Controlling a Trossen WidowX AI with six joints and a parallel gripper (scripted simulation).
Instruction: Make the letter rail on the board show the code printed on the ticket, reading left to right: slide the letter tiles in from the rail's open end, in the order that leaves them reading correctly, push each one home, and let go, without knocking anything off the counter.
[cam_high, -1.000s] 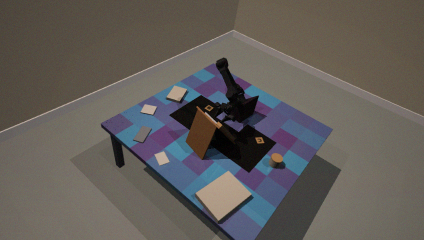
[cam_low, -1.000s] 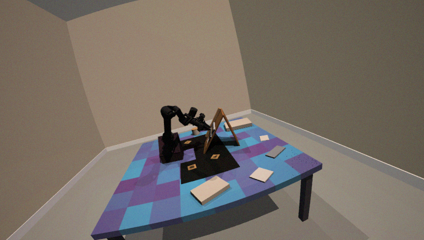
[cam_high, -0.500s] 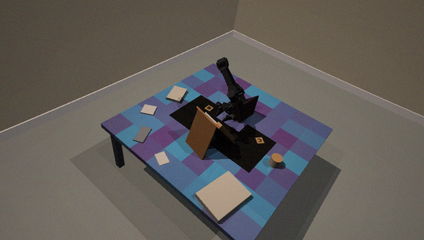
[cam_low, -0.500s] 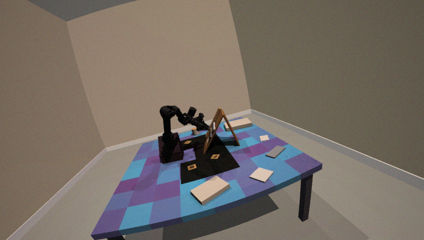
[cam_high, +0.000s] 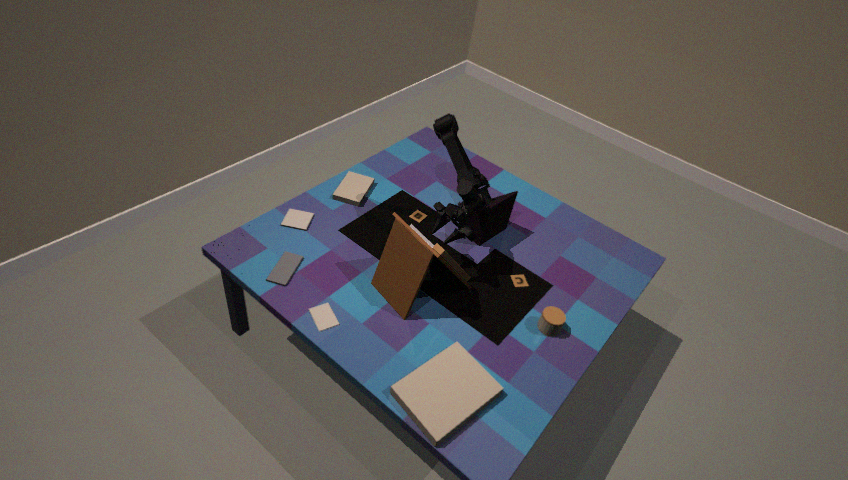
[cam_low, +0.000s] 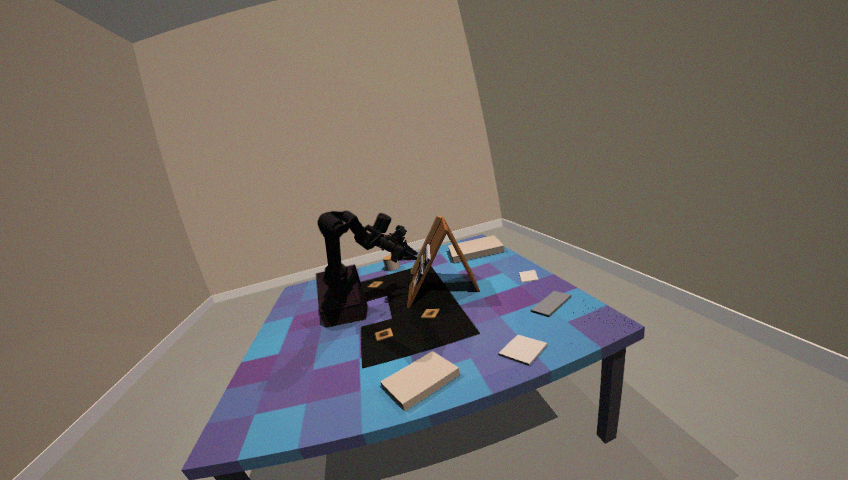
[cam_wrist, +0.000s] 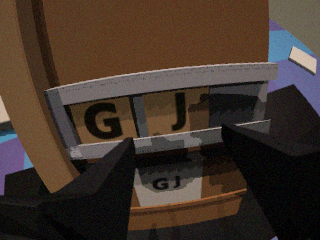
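The tan letter tile is 60 mm to the left of my gripper tip, 30 mm ahead of it and 20 mm below it. Also, from my gripper tip: large cream slab (410 mm to the left, 290 mm ahead, 160 mm below); then ticket (90 mm below, 20 mm behind, 10 mm to the left); then black mat (180 mm below, 130 mm behind, 40 mm to the right).
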